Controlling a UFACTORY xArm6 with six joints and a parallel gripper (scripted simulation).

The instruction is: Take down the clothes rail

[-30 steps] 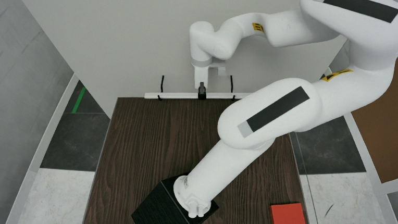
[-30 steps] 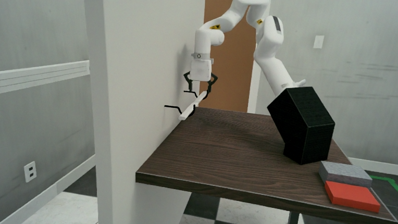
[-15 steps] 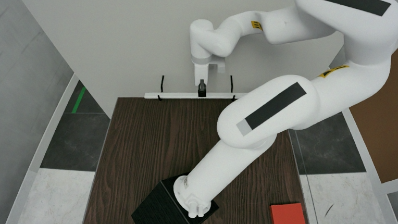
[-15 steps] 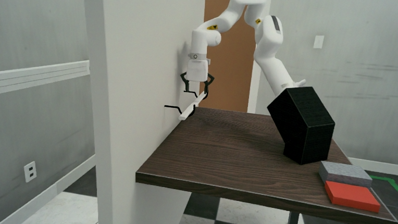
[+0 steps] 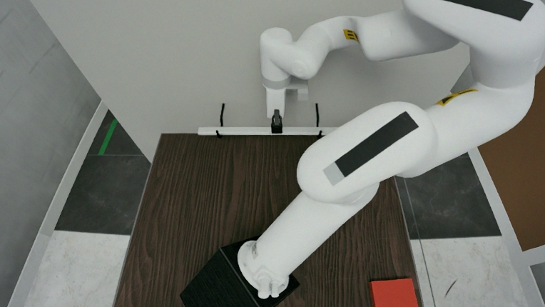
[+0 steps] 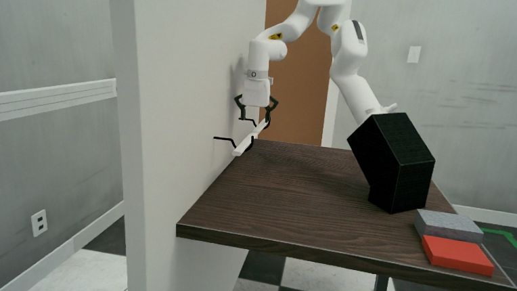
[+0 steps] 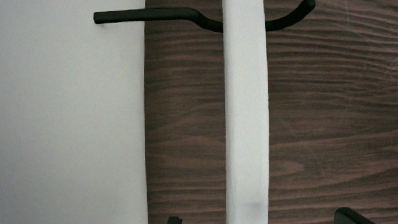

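My hand is 60 mm above the white clothes rail. Also, from my hand: white wall (220 mm above, 130 mm ahead, 20 mm to the left); then grey block (610 mm behind, 320 mm to the left, 180 mm below).
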